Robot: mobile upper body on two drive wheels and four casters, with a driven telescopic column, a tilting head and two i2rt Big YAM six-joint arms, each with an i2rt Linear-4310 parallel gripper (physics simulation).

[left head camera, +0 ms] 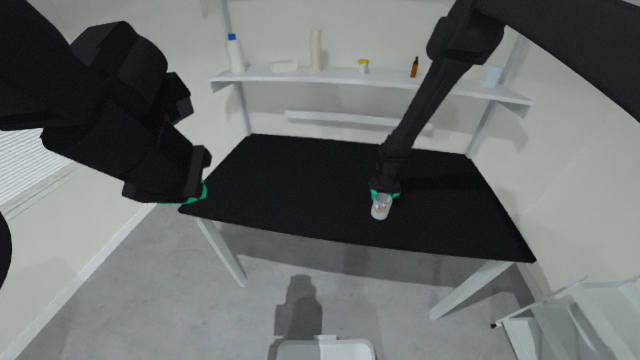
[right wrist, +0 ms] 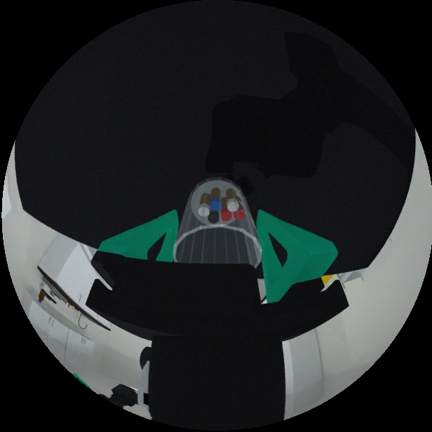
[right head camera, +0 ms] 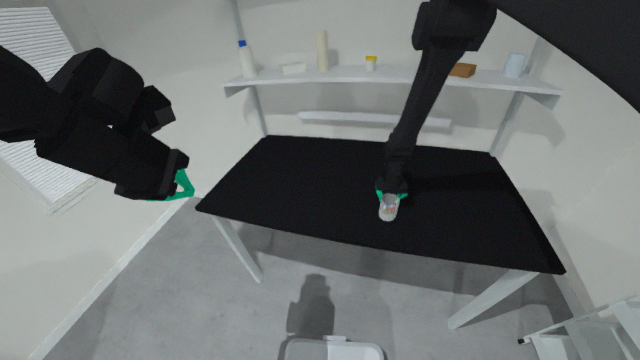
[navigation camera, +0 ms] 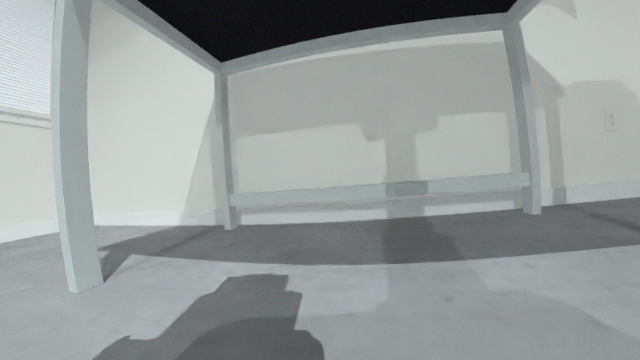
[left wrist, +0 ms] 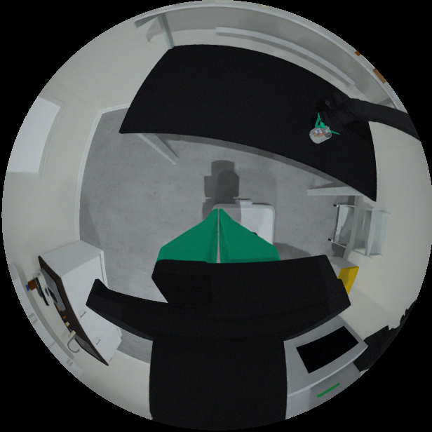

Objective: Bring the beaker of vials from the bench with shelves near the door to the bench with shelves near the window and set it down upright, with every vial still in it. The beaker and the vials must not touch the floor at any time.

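My right gripper (left head camera: 384,195) (right head camera: 392,195) (right wrist: 217,215) is shut on the clear beaker (left head camera: 380,212) (right head camera: 388,212) (left wrist: 319,135) (right wrist: 218,245). Several vials (right wrist: 220,204) with white, blue, red and dark caps lie inside, near its bottom. The beaker is over the black bench top (left head camera: 310,185) (right head camera: 310,185) (left wrist: 225,95) (right wrist: 125,100), toward its front edge and right of the middle in the head views; whether its base touches cannot be told. A window with blinds (left head camera: 30,162) (right head camera: 30,35) is at the left. My left gripper (right head camera: 186,192) (left wrist: 218,215) is shut and empty, off the bench's left front corner.
A wall shelf (left head camera: 340,77) (right head camera: 345,76) above the bench holds bottles and small containers. Bench legs (left head camera: 222,252) (navigation camera: 75,150) stand at the front. A pale step-like frame (left head camera: 515,320) (left wrist: 341,225) is at the right. A white cabinet (left wrist: 80,272) shows at the left wrist view's lower left.
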